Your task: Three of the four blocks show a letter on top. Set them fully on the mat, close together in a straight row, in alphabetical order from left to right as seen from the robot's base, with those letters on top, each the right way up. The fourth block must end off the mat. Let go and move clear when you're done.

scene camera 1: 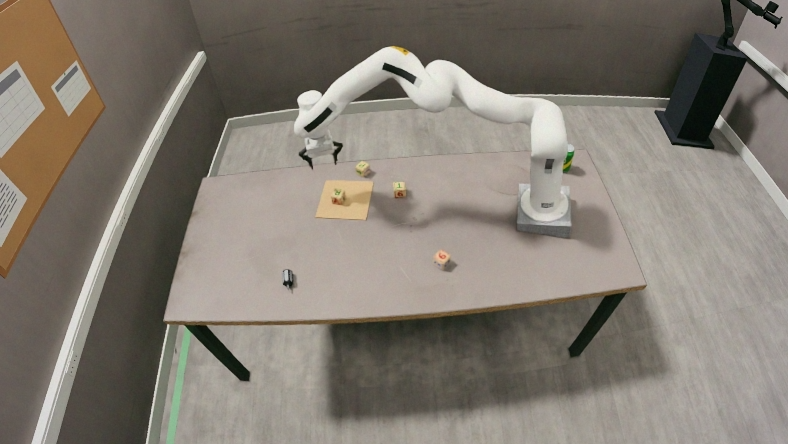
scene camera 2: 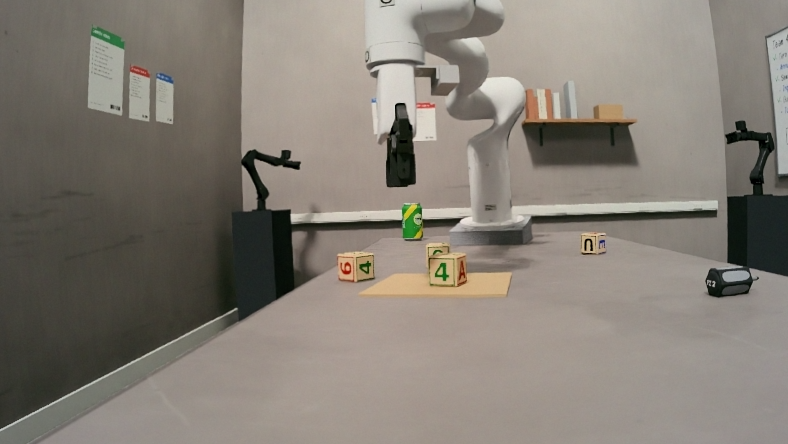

Scene:
tan mat: scene camera 1; scene camera 2
same spot on tan mat: (scene camera 2: 478,284) = (scene camera 1: 337,209)

